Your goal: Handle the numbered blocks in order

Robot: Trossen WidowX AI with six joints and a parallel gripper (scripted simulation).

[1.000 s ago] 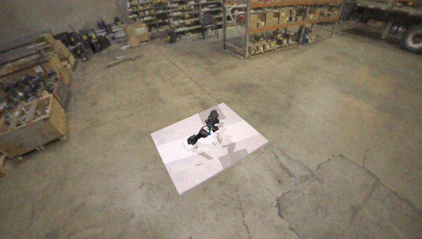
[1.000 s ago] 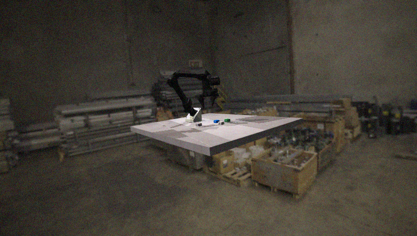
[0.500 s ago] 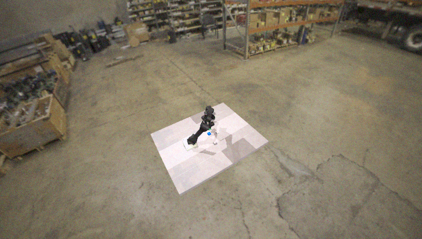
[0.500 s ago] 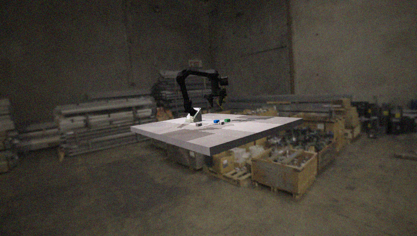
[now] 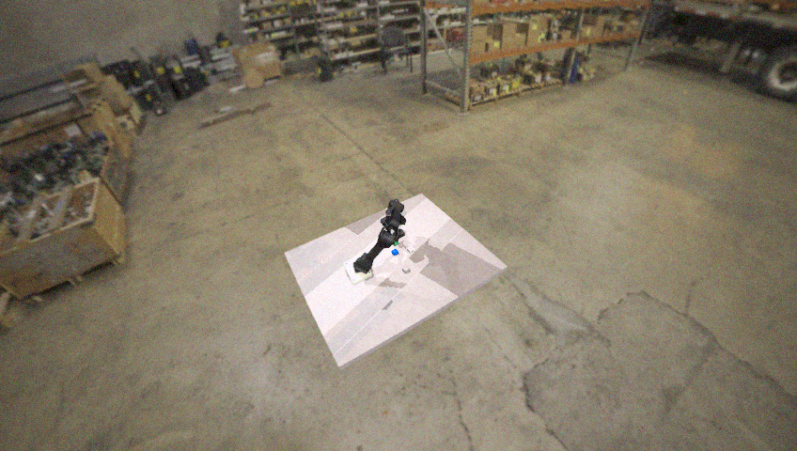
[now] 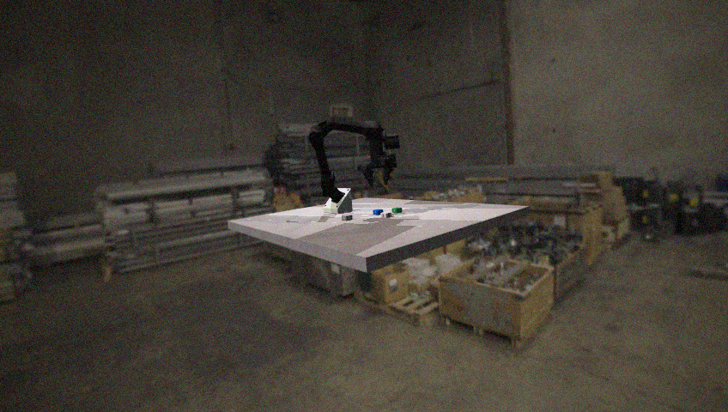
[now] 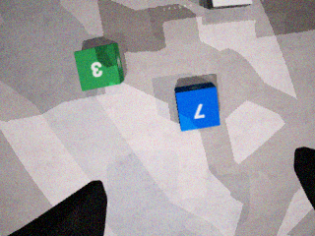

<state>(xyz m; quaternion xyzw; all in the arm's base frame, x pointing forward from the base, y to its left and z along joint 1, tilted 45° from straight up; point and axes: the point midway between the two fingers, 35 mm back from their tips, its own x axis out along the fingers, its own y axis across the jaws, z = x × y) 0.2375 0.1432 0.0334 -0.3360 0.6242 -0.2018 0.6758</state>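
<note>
Now: the dark grey block 170 mm to the right of my gripper tip and 120 mm below it. Also, from my gripper tip: green block 120 mm below, 70 mm to the left, 30 mm ahead; then blue block 120 mm below, 10 mm to the right.
</note>
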